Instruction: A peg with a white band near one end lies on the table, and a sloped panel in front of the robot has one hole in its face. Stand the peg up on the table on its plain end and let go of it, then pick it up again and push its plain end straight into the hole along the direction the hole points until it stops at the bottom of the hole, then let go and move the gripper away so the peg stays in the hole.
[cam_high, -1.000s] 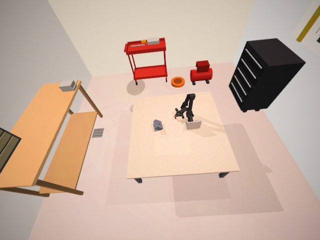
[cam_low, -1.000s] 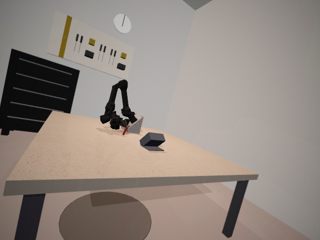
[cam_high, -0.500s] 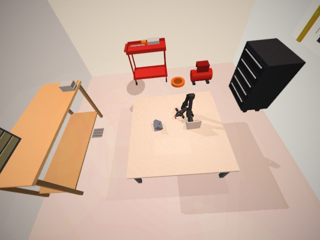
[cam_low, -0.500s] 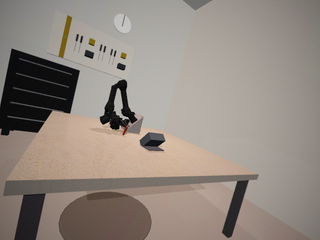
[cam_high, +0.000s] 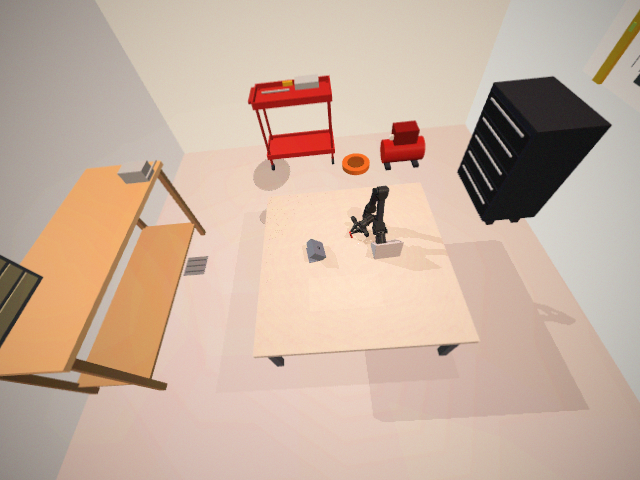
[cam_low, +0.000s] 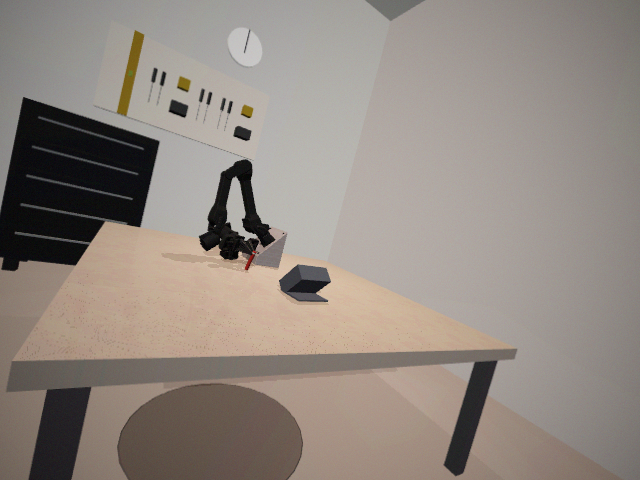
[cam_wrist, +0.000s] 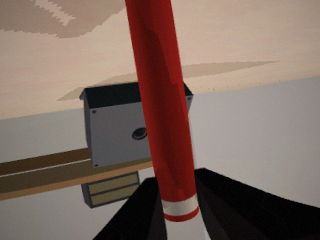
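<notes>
My gripper tip is 10 mm above the red peg. Also, from my gripper tip: sloped panel: 240 mm ahead, 130 mm to the left, 20 mm below.
</notes>
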